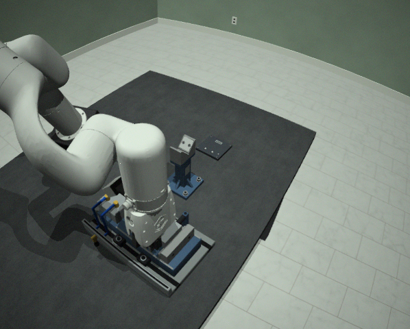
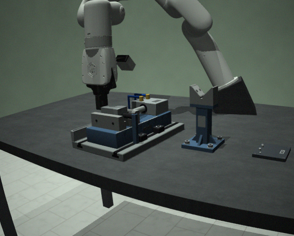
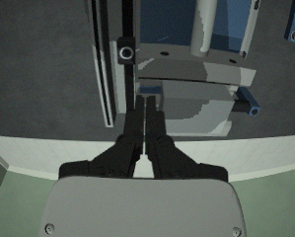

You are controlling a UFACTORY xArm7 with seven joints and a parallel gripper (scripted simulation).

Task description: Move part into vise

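Right now the part is 40 mm to the left of my hand, 30 mm below it and 10 mm ahead of it. The rest, counted from my hand: work stop: 90 mm to the left, 30 mm below, 20 mm ahead; moving jaw: 50 mm to the left, 40 mm below, 20 mm behind; fixed jaw: 40 mm to the left, 40 mm below, 40 mm ahead.
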